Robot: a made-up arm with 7 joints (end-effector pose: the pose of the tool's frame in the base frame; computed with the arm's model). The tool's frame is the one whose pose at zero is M.
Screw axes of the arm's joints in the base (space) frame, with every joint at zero. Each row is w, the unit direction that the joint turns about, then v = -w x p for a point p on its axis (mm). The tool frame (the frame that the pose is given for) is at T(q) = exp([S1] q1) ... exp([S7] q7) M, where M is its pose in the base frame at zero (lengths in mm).
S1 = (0, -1, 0, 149.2, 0, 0)
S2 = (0, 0, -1, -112.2, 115.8, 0)
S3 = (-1, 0, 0, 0, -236.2, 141.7)
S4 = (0, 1, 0, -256.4, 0, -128)
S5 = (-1, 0, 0, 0, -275, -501.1)
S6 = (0, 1, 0, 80.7, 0, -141.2)
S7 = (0, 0, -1, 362.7, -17.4, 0)
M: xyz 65.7 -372.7 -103.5 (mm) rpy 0 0 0 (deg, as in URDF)
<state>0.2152 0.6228 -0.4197 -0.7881 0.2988 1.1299 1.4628</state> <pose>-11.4 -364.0 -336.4 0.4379 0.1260 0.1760 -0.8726</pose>
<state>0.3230 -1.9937 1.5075 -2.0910 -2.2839 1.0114 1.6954</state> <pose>312.4 -351.4 689.5 0.0910 -0.5168 -0.3680 0.7676</pose>
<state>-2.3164 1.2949 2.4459 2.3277 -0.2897 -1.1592 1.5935</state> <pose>-97.2 671.6 -422.4 0.1509 0.6136 0.5065 -0.5867</pose>
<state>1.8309 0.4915 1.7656 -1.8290 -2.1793 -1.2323 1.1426</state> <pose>-494.2 456.0 -195.6 0.5736 0.4220 -0.6150 0.3387</pose>
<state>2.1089 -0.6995 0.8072 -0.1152 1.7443 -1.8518 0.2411</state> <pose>-687.5 -504.6 46.3 0.4580 0.8626 0.2141 -0.0168</pose>
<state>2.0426 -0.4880 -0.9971 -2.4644 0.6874 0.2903 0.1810</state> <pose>168.9 -646.4 644.7 0.1501 -0.7001 0.6970 0.0389</pose>
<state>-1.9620 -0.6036 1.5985 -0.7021 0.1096 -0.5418 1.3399</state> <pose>586.1 61.0 -296.5 0.9731 0.1568 0.1193 0.1193</pose>
